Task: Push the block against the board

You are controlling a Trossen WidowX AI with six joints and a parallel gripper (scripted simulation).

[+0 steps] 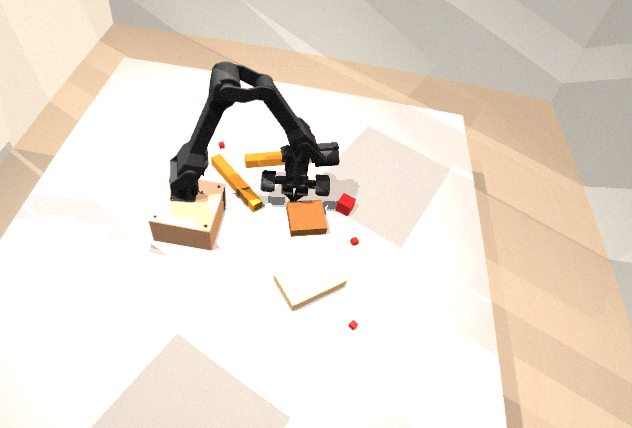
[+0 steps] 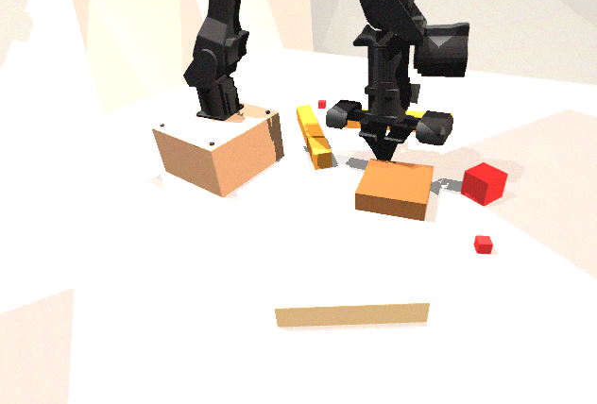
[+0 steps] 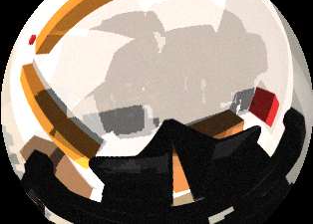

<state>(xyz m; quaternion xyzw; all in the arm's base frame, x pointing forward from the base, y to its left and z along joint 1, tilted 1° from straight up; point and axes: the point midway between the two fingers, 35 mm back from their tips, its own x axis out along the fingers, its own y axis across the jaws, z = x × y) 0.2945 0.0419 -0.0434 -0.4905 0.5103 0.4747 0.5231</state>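
Now: the red cube 150 mm ahead of my gripper tip, 10 mm to the right of it and 10 mm above it. Also, from my gripper tip: square block 60 mm to the right, 30 mm ahead, 10 mm above; then pale yellow slab 250 mm to the right, 30 mm ahead, 10 mm above.
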